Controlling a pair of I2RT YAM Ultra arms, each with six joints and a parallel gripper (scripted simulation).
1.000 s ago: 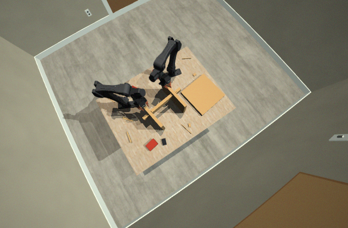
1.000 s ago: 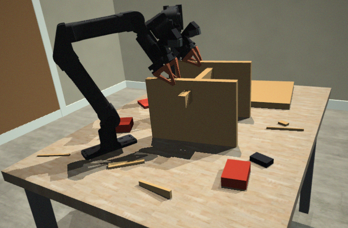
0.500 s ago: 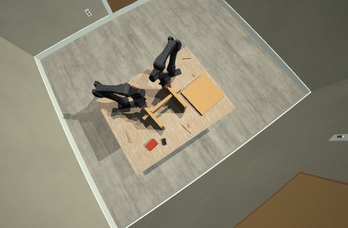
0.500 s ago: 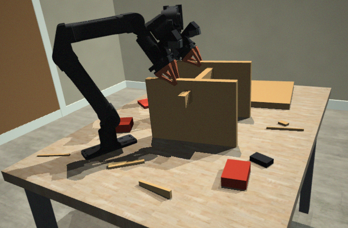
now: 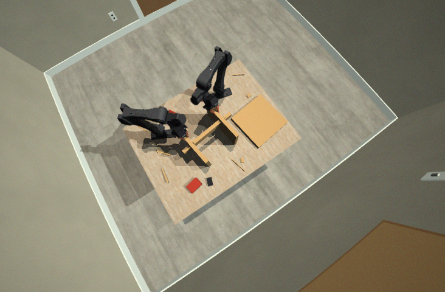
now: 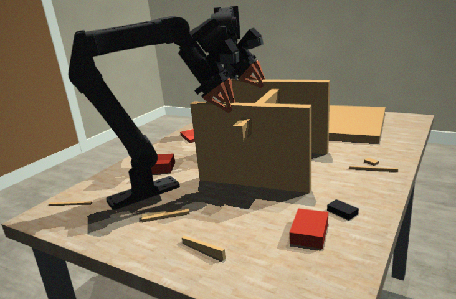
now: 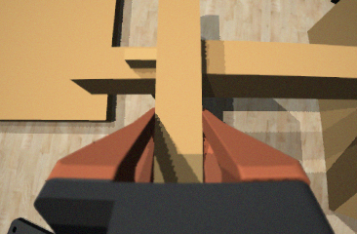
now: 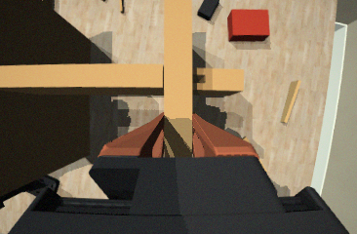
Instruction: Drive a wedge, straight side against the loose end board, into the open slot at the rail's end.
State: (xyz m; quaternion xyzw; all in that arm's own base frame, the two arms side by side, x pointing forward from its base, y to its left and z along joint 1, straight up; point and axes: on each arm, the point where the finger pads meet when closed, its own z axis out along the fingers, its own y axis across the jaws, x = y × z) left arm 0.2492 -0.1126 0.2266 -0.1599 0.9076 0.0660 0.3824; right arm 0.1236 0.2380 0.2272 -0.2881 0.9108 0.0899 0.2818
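Right now the rail is 6 cm ahead of my left hand, 13 cm to the right of it and 4 cm below it. Round my left hand: flat panel: 18 cm ahead, 29 cm to the left, 21 cm below; then black block: 33 cm ahead, 32 cm to the right, 22 cm below.
Now: the rail 40 mm ahead of my right hand, 140 mm to the left of it and 40 mm below it. Round my right hand: flat panel (160 mm ahead, 560 mm to the left, 210 mm below); then black block (310 mm ahead, 60 mm to the right, 220 mm below).
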